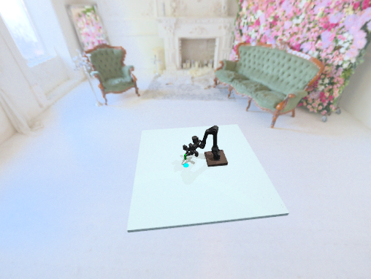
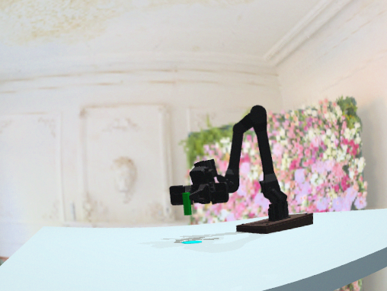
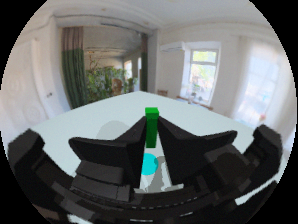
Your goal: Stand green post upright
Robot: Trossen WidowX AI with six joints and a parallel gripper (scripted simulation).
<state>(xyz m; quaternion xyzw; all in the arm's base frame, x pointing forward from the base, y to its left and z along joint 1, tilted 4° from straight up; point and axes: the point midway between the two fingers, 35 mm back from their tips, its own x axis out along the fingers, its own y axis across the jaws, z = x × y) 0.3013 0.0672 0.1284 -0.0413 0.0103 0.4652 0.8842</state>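
The cyan circle is 10 mm behind my gripper tip and 140 mm below it. From my gripper tip the other things lie so: green post (20 mm below).
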